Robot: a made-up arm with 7 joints. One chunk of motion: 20 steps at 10 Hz.
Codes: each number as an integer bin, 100 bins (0 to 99) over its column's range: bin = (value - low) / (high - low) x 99, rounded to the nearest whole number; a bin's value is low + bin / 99 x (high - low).
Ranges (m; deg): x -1..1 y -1..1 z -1..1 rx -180..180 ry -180..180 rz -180..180
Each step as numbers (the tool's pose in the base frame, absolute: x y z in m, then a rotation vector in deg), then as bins.
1 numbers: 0.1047 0.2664 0.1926 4.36 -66.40 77.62
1 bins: 55 63 59 51 31 71
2 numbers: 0.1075 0.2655 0.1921 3.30 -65.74 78.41
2 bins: 55 63 59 50 31 71
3 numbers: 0.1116 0.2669 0.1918 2.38 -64.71 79.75
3 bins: 55 63 59 50 32 71
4 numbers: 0.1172 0.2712 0.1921 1.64 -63.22 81.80
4 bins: 55 63 59 50 32 72
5 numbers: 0.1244 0.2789 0.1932 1.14 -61.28 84.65
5 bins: 56 63 59 50 33 73
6 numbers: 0.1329 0.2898 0.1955 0.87 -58.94 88.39
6 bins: 56 64 59 50 33 74
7 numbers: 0.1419 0.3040 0.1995 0.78 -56.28 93.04
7 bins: 57 65 59 50 34 75
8 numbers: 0.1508 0.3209 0.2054 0.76 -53.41 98.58
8 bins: 57 65 60 50 35 77
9 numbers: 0.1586 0.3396 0.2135 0.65 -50.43 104.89
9 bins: 57 66 60 50 36 78
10 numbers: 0.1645 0.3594 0.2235 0.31 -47.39 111.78
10 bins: 58 67 61 50 36 80
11 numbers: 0.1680 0.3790 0.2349 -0.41 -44.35 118.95
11 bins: 58 68 61 49 37 82
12 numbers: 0.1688 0.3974 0.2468 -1.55 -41.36 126.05
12 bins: 58 69 62 49 38 84
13 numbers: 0.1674 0.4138 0.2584 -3.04 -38.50 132.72
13 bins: 58 70 62 49 39 86
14 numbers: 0.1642 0.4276 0.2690 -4.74 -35.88 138.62
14 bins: 58 71 63 48 40 88
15 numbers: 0.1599 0.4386 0.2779 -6.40 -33.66 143.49
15 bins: 57 71 63 48 40 89
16 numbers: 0.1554 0.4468 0.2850 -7.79 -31.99 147.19
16 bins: 57 72 64 47 41 90
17 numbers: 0.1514 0.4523 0.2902 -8.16 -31.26 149.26
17 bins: 57 72 64 47 41 91
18 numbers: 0.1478 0.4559 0.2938 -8.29 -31.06 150.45
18 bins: 57 72 64 47 41 91
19 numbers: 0.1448 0.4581 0.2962 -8.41 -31.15 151.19
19 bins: 57 72 64 47 41 91
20 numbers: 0.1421 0.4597 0.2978 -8.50 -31.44 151.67
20 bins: 57 72 64 47 41 91
